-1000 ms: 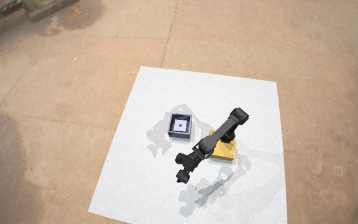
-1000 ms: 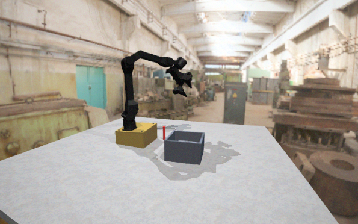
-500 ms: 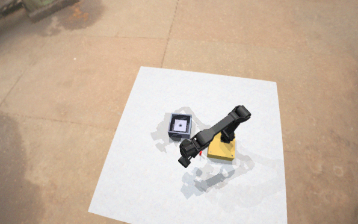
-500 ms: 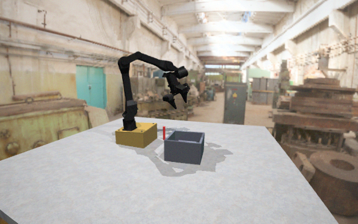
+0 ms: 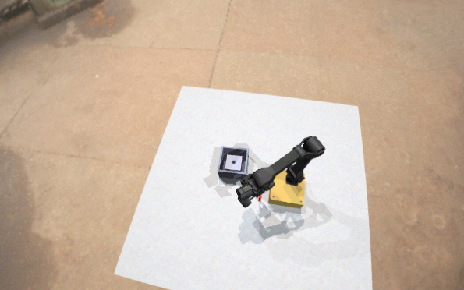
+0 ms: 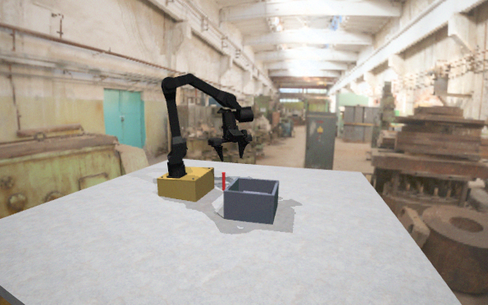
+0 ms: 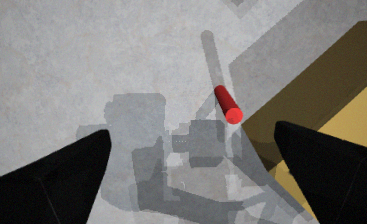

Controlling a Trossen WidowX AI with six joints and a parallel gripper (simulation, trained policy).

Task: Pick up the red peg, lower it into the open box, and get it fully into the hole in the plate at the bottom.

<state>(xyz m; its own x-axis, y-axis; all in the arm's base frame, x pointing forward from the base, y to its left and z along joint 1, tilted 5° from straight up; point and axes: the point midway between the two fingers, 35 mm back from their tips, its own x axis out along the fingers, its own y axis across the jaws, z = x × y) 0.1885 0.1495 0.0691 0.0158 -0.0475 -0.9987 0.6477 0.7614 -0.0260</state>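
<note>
Now: gripper tip 100 mm above the red peg, 30 mm past it and 20 mm to the left of it. From my gripper tip the other things lie so: plate (190 mm to the right, 150 mm ahead, 90 mm below); grey box (190 mm to the right, 150 mm ahead, 110 mm below).
</note>
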